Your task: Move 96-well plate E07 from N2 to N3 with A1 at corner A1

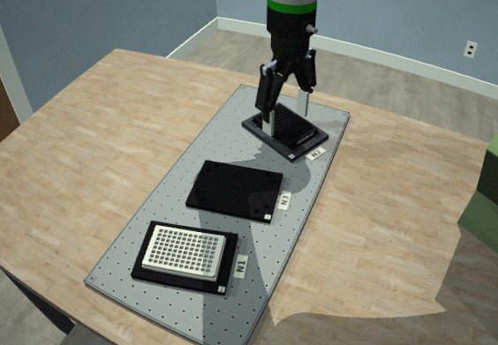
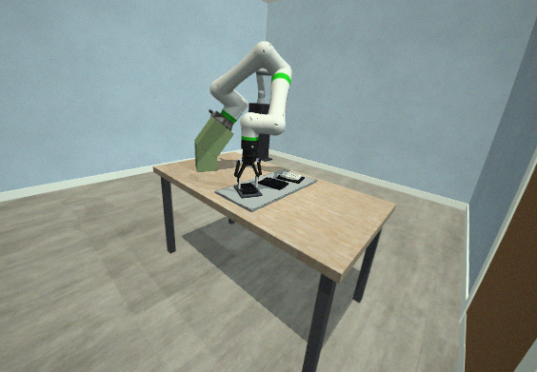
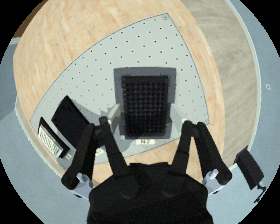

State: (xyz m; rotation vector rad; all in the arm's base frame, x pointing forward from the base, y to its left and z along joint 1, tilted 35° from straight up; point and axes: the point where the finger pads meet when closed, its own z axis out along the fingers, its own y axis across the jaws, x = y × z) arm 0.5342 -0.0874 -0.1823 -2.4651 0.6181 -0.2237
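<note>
My hand is 30 mm above the black 96-well plate E07. The rest, counted from my hand: label N3: 190 mm to the left, 80 mm behind, 50 mm below; plate nest N2: 40 mm below; label N2: 90 mm behind, 50 mm below, 40 mm to the left.
</note>
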